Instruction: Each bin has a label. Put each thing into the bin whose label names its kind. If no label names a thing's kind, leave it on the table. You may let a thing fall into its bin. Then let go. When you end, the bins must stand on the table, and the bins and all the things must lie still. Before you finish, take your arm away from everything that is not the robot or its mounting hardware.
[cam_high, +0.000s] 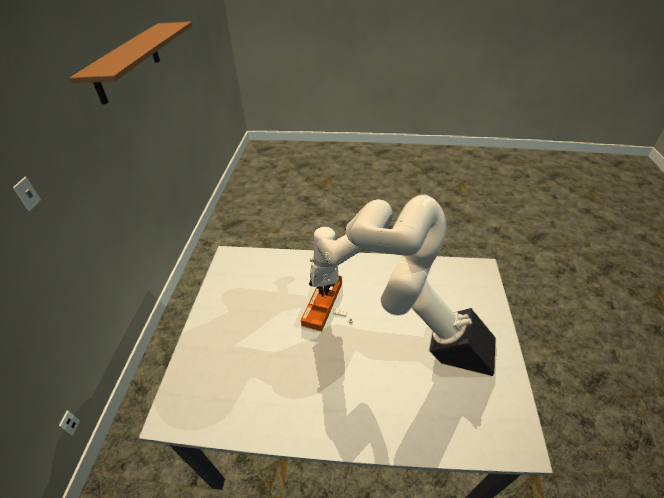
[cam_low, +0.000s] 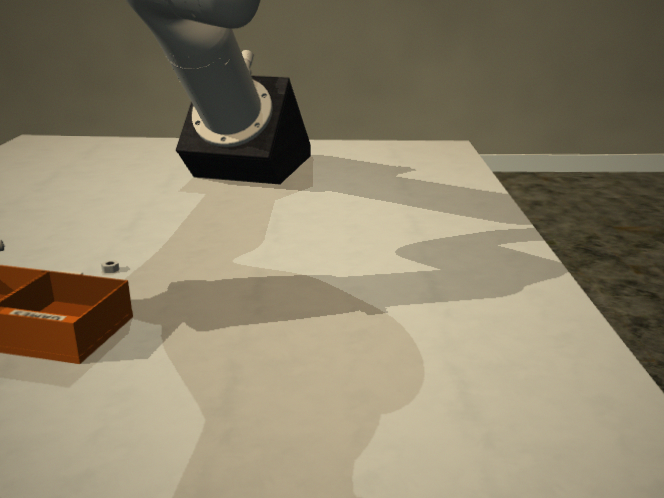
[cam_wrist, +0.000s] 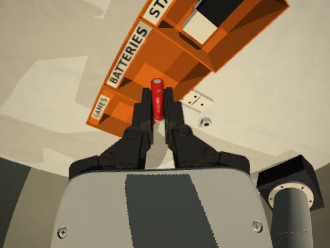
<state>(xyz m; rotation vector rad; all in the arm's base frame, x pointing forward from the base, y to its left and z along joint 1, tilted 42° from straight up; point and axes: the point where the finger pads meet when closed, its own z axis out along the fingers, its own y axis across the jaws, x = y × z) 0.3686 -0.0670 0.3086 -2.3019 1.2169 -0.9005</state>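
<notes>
The red battery lies 20 mm below my hand. Round my hand: black thing 80 mm to the right, 60 mm below; then white domino 70 mm behind, 20 mm to the left, 80 mm below; then grey ribbed block 80 mm to the right, 70 mm below.
</notes>
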